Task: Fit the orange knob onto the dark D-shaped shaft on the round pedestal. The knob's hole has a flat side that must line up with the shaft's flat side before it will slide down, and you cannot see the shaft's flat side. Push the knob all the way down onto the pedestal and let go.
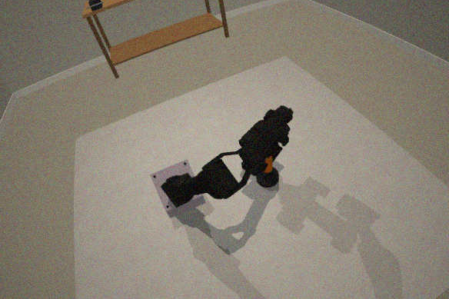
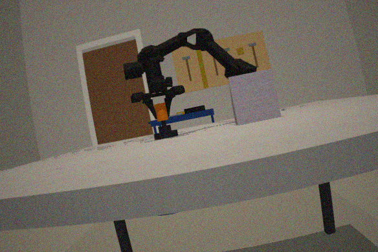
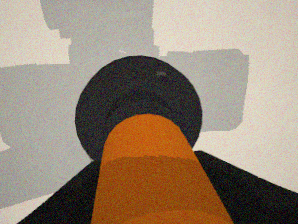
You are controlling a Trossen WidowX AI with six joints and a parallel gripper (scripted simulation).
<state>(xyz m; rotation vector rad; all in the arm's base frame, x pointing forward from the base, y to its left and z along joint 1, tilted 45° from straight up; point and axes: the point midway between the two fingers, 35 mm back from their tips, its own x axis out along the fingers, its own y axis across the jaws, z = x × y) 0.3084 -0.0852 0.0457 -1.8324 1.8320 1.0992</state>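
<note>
Now: the orange knob 2 cm above my gripper tip. From my gripper tip the other things lie so: round pedestal 4 cm below.
</note>
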